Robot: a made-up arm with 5 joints.
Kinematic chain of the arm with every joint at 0, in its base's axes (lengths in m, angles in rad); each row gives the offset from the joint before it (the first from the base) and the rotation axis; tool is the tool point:
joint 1: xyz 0 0 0.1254 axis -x
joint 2: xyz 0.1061 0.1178 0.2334 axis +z
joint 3: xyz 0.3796 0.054 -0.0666 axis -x
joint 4: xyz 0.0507 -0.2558 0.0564 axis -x
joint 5: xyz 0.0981 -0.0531 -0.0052 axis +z
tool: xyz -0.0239 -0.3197 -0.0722
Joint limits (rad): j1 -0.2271..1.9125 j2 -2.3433..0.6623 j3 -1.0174..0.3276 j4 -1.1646..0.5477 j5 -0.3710..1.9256
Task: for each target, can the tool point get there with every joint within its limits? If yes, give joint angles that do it. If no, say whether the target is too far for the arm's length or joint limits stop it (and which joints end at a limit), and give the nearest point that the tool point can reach.
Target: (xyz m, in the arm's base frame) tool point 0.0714 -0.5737 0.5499
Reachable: yes | joints 0.7108 -0.9646 -0.3100 -0.0544 0.5045
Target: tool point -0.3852 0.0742 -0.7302
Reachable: no: joint limits stop it (at a limit: joint 1, joint 2, joint 3) | nearest point -0.3691 -0.0539 -0.2995 | short by 0.450 m
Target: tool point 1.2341 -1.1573 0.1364
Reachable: no: too far | nearest point 0.7209 -0.5964 0.2205 | short by 0.765 m
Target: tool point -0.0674 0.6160 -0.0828
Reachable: no: joint limits stop it (at a limit: joint 1, joint 3, joint 4, joint 5) | nearest point -0.3724 0.5648 0.1744 | short by 0.402 m
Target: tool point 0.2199 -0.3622 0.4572
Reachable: yes | joints 1.3766 -0.8330 -0.5722 -0.6028 -0.1521
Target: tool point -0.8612 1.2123 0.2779
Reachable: no: too far | nearest point -0.5618 0.5965 0.2775 | short by 0.685 m
